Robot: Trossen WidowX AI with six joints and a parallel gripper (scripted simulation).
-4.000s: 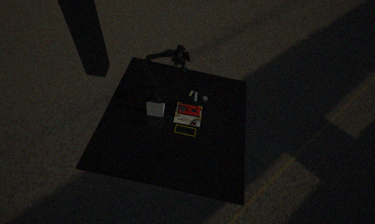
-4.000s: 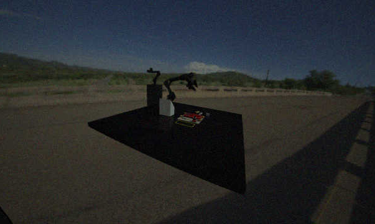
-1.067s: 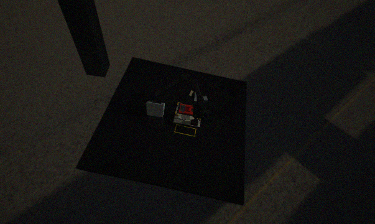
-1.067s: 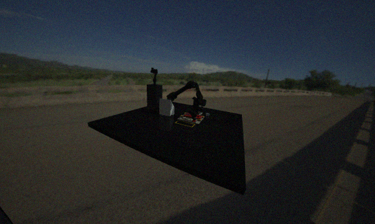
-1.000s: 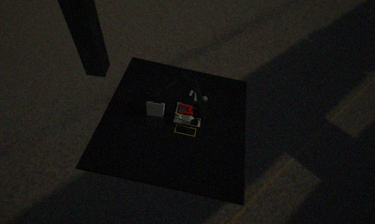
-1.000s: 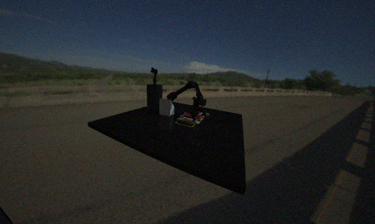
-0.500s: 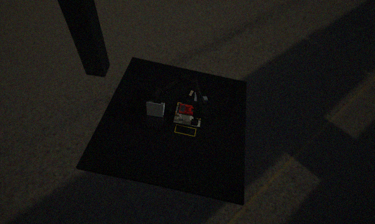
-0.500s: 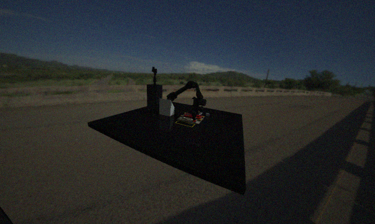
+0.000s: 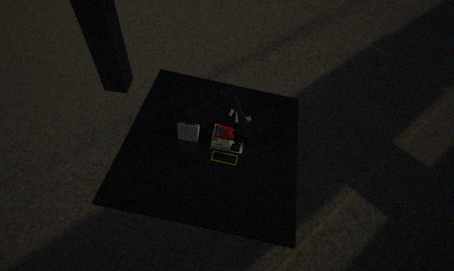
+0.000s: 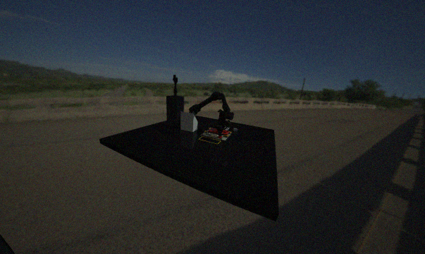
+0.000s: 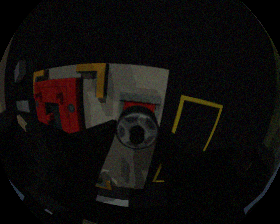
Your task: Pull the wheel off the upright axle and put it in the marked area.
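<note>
My gripper tip is now 50 mm past the board, 100 mm to the right of it and 30 mm above it.
</note>
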